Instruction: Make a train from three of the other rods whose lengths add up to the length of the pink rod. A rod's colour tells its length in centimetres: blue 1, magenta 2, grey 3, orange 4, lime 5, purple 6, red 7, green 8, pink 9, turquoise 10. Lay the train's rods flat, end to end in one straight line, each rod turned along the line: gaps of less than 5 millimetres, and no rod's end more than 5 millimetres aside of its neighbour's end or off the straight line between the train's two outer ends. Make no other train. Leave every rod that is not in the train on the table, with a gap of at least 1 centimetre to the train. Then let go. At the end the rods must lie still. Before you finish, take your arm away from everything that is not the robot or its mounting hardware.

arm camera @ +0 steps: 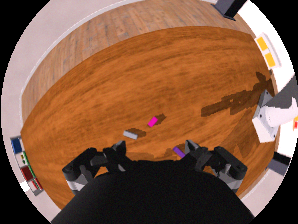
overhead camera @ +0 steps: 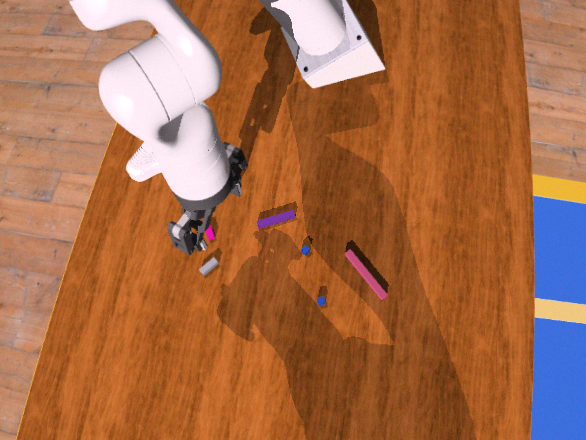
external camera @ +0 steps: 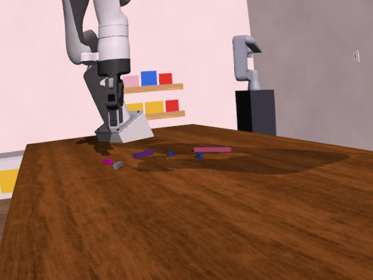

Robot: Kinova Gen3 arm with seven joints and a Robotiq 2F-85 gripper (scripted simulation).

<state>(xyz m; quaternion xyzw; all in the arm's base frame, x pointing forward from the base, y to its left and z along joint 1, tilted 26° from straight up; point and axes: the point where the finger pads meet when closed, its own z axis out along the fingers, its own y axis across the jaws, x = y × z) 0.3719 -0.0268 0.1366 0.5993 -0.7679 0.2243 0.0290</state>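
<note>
The magenta rod is 8 cm below my hand and 3 cm to the right of it. Also, from my hand: small blue rod: 16 cm to the left, 8 cm below, 7 cm ahead; then grey rod: 8 cm below, 5 cm ahead, 1 cm to the right; then purple rod: 8 cm below, 7 cm to the left, 5 cm behind.
</note>
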